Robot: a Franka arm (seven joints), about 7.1 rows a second.
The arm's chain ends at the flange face. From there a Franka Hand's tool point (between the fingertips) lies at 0.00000 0.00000 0.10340 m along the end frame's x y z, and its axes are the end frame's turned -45 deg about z.
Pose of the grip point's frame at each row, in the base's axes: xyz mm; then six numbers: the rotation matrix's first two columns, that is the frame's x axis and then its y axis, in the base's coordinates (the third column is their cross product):
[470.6, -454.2, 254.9, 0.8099, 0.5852, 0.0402, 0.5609, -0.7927, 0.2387]
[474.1, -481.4, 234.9, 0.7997, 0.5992, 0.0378, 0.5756, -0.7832, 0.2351]
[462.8, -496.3, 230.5, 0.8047, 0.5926, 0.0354, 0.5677, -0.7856, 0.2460]
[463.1, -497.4, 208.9, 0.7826, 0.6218, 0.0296, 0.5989, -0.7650, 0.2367]
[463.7, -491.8, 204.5, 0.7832, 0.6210, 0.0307, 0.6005, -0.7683, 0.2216]
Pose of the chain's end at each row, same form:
[452.9, -436.5, 355.2, 0.9693, -0.1467, 0.1972, -0.1761, -0.9743, 0.1404]
[456.5, -464.2, 335.3, 0.9725, -0.1301, 0.1930, -0.1585, -0.9775, 0.1395]
[444.9, -477.9, 330.7, 0.9704, -0.1365, 0.1990, -0.1676, -0.9745, 0.1489]
[445.5, -480.1, 309.3, 0.9769, -0.1013, 0.1883, -0.1299, -0.9806, 0.1464]
[447.0, -475.8, 305.3, 0.9784, -0.1042, 0.1784, -0.1292, -0.9824, 0.1350]

